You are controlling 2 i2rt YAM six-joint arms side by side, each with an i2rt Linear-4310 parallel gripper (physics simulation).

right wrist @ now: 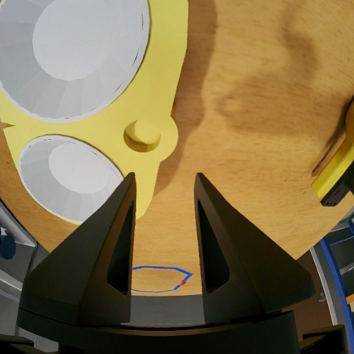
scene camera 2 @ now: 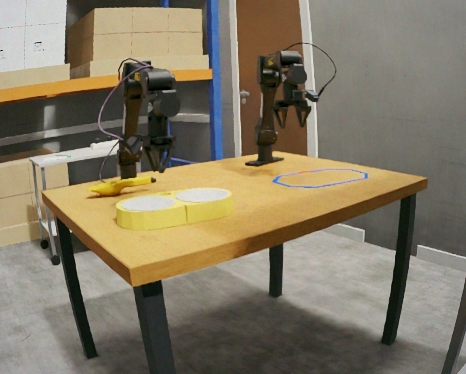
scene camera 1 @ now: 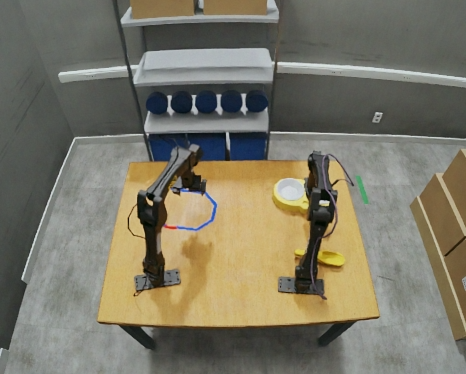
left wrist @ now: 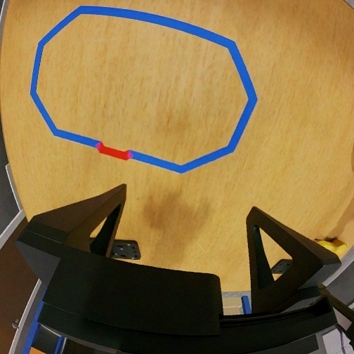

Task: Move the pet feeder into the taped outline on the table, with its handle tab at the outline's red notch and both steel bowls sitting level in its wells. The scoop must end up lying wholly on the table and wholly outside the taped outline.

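Pixels of known places: left gripper, between the fingertips: (scene camera 2: 292,128) (scene camera 1: 191,195); right gripper, between the fingertips: (scene camera 2: 158,172) (scene camera 1: 309,199); left arm's base, origin of its link: (scene camera 2: 265,162) (scene camera 1: 157,280); right arm's base, origin of its link: (scene camera 1: 301,286).
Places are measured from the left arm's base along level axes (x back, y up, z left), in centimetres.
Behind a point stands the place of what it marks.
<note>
The yellow pet feeder (scene camera 1: 287,204) {z -65.7, x -23.9, y 4.2 cm} (scene camera 2: 155,220) {z -87.4, x -33.3, y 2.2 cm} (right wrist: 170,25) lies outside the taped outline (scene camera 1: 215,212) {z -31.5, x -29.7, y 0.1 cm} (scene camera 2: 367,175) {z -1.0, x -49.7, y 0.1 cm} (left wrist: 244,123) (right wrist: 159,266). Its bowls (scene camera 2: 148,202) {z -80.7, x -22.5, y 3.5 cm} (scene camera 2: 204,195) {z -65.9, x -28.9, y 3.3 cm} look level in their wells. Its handle tab (right wrist: 167,130) has a round recess. The outline's red notch (scene camera 1: 170,227) {z -9.0, x -25.8, y 0.1 cm} (left wrist: 114,151) faces the arm bases. The yellow scoop (scene camera 1: 331,258) {z -77.2, x 7.5, y 1.3 cm} (scene camera 2: 107,188) {z -76.8, x 5.0, y 3.1 cm} (right wrist: 336,172) lies beside the right arm's base. My left gripper (scene camera 2: 292,125) {z -21.4, x -28.7, y 17.9 cm} (left wrist: 190,202) is wide open above the table near the outline. My right gripper (scene camera 2: 161,167) {z -74.7, x -20.2, y 10.3 cm} (right wrist: 165,179) is partly open and empty, above the table near the feeder's tab side; the arm hides it in scene camera 1.
The right arm stands between scene camera 1 and part of the feeder. The wooden table (scene camera 1: 245,295) {z -35.6, x 14.3, y 0.0 cm} (scene camera 2: 240,220) {z -70.0, x -45.0, y 0.0 cm} bears both arm bases. A shelf unit stands beyond the table's far edge in scene camera 1, with several blue round items (scene camera 1: 206,101).
</note>
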